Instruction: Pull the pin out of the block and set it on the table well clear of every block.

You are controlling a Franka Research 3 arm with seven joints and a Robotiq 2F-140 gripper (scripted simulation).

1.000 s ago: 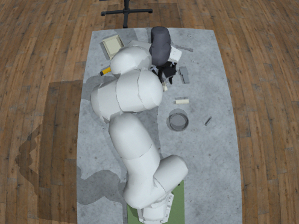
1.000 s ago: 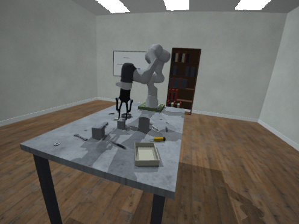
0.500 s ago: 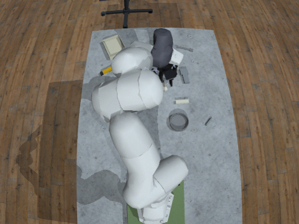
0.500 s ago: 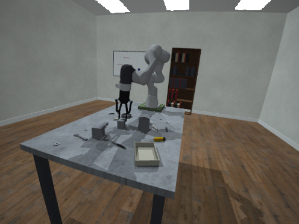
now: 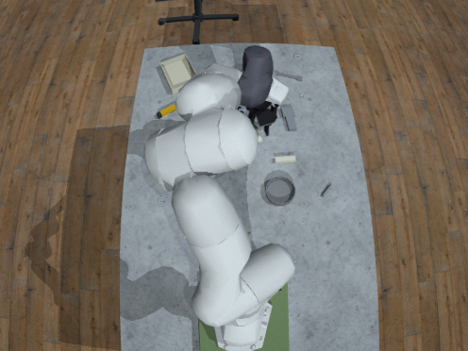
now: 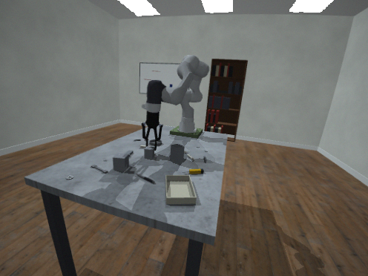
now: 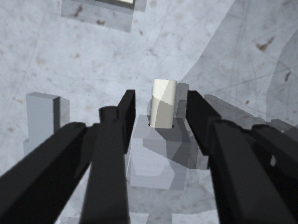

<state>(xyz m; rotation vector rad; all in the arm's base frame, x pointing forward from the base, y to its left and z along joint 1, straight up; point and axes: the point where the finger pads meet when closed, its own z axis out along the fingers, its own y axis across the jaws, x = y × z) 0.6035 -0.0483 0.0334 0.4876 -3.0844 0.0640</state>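
Now: hand 4 cm short of the grey block, 1 cm to the right of it and 4 cm above it. Also, from my hand: cream piece 8 cm behind, 9 cm to the right, 6 cm below; then wrench 31 cm ahead, 13 cm to the right, 6 cm below; then grey cup 20 cm behind, 7 cm to the right, 5 cm below.
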